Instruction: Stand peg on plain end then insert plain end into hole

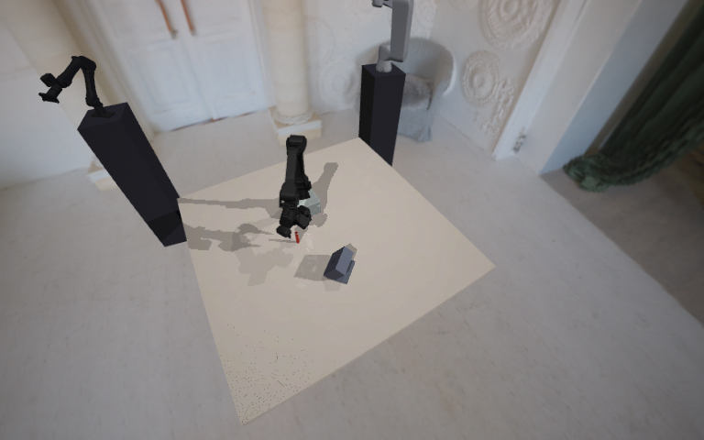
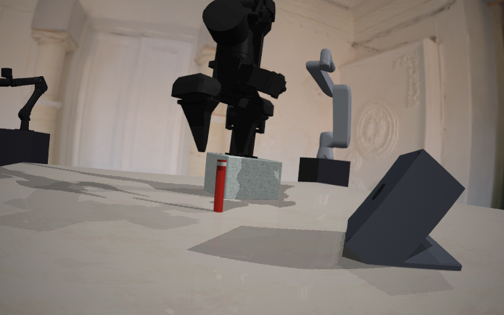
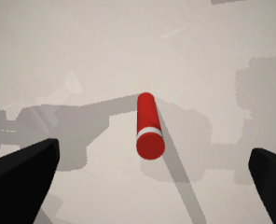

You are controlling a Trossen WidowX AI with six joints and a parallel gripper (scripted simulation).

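Right now the red peg is 3 cm below my gripper tip. The rest, counted from my gripper tip: dark sloped panel: 22 cm ahead, 14 cm to the left, 4 cm below; panel foot: 23 cm ahead, 16 cm to the left, 9 cm below.
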